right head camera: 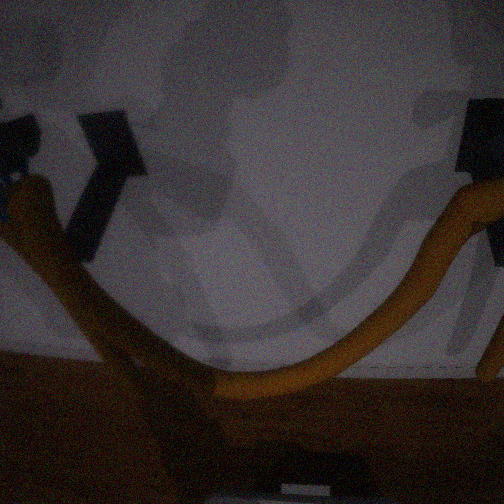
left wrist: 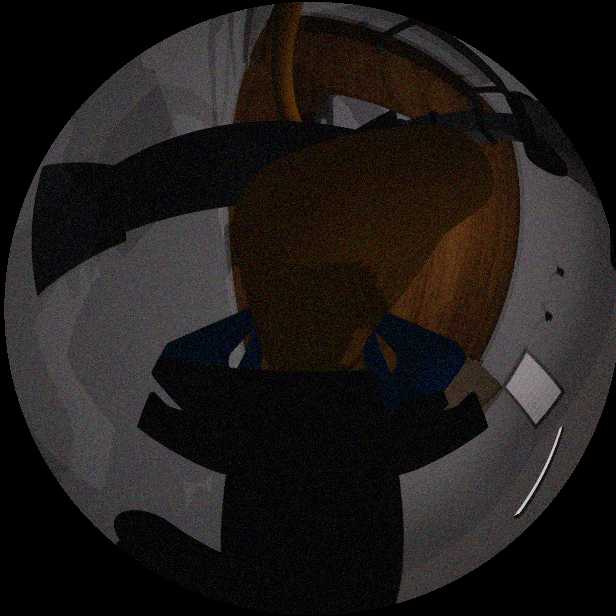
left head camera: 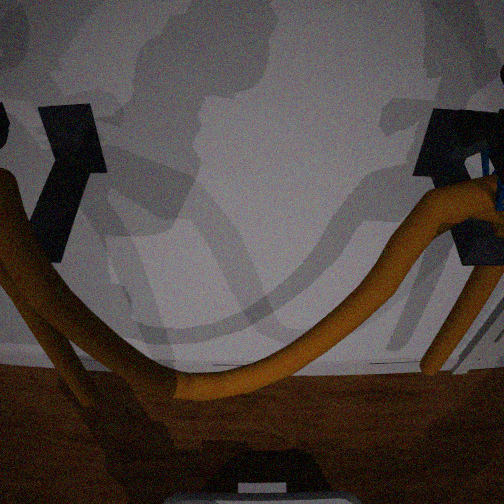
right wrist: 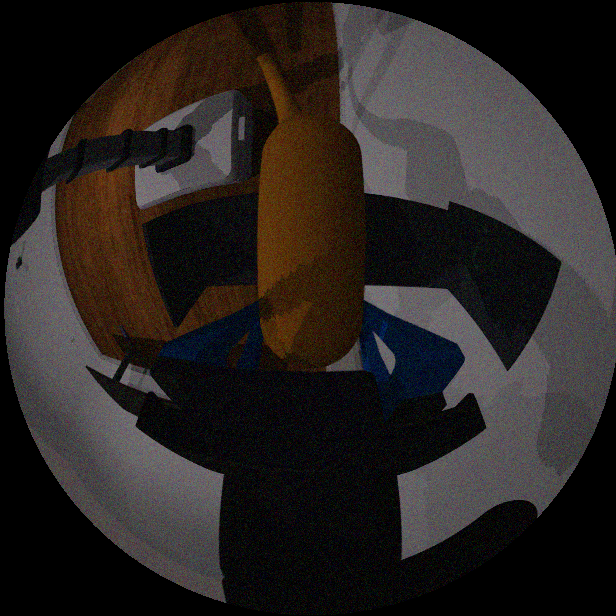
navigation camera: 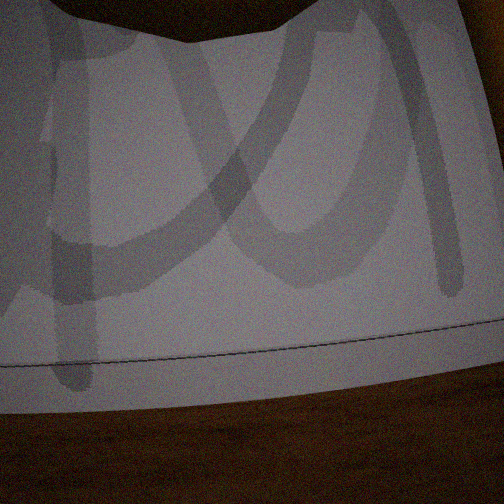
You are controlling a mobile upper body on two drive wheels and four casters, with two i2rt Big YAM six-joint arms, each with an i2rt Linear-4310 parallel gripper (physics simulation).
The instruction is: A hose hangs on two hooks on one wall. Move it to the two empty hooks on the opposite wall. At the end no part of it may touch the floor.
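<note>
An orange hose (left head camera: 320, 330) sags in a long curve in front of a grey wall; it also shows in the right head view (right head camera: 350, 345). Its lowest part hangs just at the line where wall meets floor. Two dark hooks are on the wall, the left hook (left head camera: 65, 175) and the right hook (left head camera: 465, 165). My left gripper (left wrist: 310, 350) is shut on the hose near its left end, in front of the left hook. My right gripper (right wrist: 310, 344) is shut on the hose near its right end, close by the right hook. A short hose end (left head camera: 460, 320) hangs down at the right.
A brown wooden floor (navigation camera: 250, 450) meets the grey wall (navigation camera: 250, 200) close ahead. My base's front edge (left head camera: 260, 487) shows at the bottom of the left head view. Shadows of the hose and arms lie on the wall.
</note>
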